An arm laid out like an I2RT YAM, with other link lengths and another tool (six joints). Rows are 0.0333 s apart.
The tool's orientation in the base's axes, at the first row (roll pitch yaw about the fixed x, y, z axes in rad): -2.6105, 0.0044, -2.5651
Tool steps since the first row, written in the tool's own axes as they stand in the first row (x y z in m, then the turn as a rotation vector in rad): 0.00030, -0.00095, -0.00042, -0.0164, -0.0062, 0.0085; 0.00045, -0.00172, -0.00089, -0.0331, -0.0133, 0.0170; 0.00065, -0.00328, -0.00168, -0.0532, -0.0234, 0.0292; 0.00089, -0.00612, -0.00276, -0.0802, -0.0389, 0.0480; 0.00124, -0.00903, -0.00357, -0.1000, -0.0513, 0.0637; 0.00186, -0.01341, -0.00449, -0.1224, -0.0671, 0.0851
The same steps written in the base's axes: 0.00008, -0.00067, 0.00084, 0.0190, 0.0009, -0.0041; 0.00018, -0.00111, 0.00164, 0.0387, 0.0012, -0.0078; 0.00052, -0.00202, 0.00311, 0.0637, -0.0003, -0.0131; 0.00135, -0.00375, 0.00548, 0.0989, -0.0047, -0.0213; 0.00219, -0.00571, 0.00765, 0.1256, -0.0096, -0.0285; 0.00346, -0.00883, 0.01066, 0.1578, -0.0178, -0.0389
